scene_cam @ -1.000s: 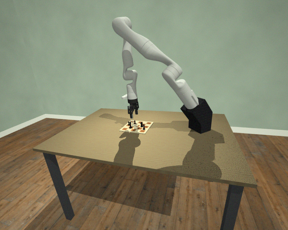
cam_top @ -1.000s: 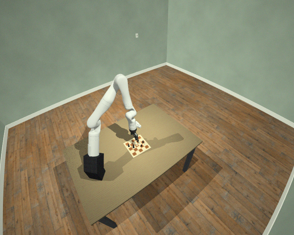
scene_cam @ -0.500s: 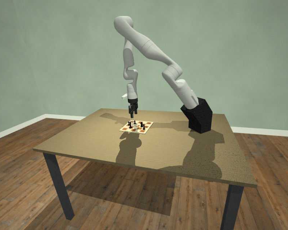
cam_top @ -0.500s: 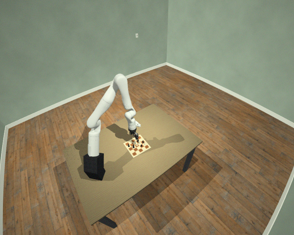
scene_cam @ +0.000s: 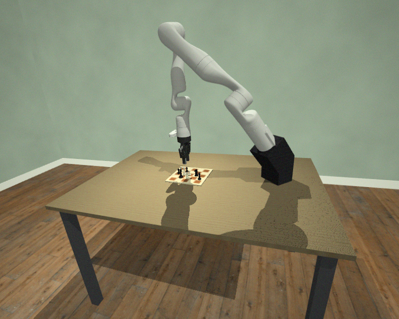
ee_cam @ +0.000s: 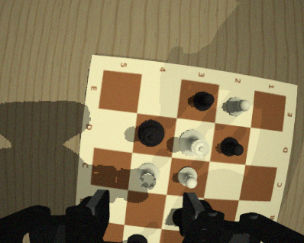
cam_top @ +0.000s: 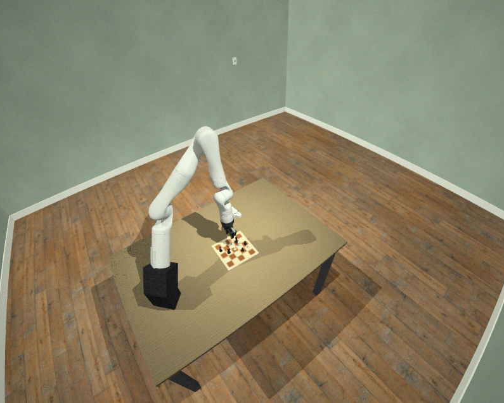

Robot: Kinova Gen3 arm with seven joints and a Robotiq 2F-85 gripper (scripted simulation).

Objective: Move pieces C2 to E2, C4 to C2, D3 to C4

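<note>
The chessboard is 110 mm below my hand and 40 mm to the right of it. Round my hand: black knight 100 mm below, 40 mm to the right, 40 mm behind.
</note>
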